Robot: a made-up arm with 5 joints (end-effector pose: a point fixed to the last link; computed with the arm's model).
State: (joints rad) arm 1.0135 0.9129 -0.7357 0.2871 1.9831
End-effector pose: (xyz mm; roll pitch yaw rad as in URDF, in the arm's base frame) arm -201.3 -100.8 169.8 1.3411 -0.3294 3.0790
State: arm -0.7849 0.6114 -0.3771 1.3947 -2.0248
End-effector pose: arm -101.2 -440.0 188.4 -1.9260 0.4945 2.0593
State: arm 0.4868 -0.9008 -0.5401 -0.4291 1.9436
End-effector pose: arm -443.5 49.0 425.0 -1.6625 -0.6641 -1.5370
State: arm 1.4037 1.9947 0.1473 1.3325 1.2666
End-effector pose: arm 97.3 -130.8 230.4 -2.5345 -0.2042 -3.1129
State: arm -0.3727 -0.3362 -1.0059 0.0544 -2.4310
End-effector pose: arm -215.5 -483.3 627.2 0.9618 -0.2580 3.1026
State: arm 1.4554 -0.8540 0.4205 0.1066 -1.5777
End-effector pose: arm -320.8 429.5 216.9 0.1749 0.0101 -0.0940
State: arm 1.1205 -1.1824 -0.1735 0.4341 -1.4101
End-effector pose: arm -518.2 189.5 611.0 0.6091 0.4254 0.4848
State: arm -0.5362 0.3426 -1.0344 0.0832 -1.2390
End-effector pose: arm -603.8 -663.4 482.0 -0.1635 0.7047 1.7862
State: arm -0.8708 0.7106 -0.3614 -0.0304 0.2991
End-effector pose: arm -635.3 -299.8 -42.8 0.1721 -0.5522 0.3538
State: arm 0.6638 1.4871 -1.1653 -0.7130 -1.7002
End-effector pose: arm -730.4 138.3 80.0 -0.5978 0.6408 0.0337
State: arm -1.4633 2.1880 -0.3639 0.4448 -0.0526
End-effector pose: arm -231.2 256.6 180.0 2.5758 -0.5032 -1.7522
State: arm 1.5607 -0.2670 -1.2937 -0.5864 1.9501
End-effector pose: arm -202.9 185.7 355.7 -2.8955 -1.3550 -1.0725
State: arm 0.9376 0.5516 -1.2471 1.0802 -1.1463
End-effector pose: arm -656.5 -60.1 427.0 -1.5442 0.8766 0.1513
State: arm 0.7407 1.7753 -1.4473 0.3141 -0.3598
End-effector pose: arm -523.5 -144.8 -182.1 -1.9189 -0.7871 -0.0873
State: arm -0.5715 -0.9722 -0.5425 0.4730 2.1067
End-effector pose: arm -374.0 -199.3 368.8 -0.6281 -0.2795 -0.9958
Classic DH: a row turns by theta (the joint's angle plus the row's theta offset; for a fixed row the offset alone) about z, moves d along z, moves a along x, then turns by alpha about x. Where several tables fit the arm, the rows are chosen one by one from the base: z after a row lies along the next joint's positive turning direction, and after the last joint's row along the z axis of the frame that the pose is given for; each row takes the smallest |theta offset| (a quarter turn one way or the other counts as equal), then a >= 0, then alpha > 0; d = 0 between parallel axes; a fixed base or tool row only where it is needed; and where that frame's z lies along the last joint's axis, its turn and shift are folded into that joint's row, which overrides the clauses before.
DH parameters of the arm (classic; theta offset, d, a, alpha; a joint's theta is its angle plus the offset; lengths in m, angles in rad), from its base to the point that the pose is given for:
base (fixed): -1.4694 0.8875 0.1548 2.801
joint 1: -1.4752 0.6095 -0.0843 -1.537
joint 2: -1.4743 -0.1318 -0.0401 -1.0686
joint 3: 0 -0.2306 0.0946 1.0686
joint 4: -1.3284 0.2076 0.1173 -1.5708
joint 5: 0.5841 0 0.2568 3.1416
tool (fixed): -2.5575 -0.1543 0 0

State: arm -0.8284 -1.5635 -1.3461 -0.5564 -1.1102
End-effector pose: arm 127.6 154.6 730.8 2.1009 -0.1882 -2.4059
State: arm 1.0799 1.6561 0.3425 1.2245 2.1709
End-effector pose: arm -145.9 -8.2 250.2 2.9804 -0.2615 -1.6918
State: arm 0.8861 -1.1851 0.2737 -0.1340 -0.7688
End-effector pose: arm -424.2 355.9 689.1 0.7088 0.7827 -0.1015
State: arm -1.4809 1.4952 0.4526 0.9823 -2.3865
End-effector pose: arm -76.3 20.7 250.8 -2.8905 -0.1924 2.6252
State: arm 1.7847 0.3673 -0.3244 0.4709 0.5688
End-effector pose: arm -104.5 8.4 -149.4 -0.0043 -1.2448 -2.1453
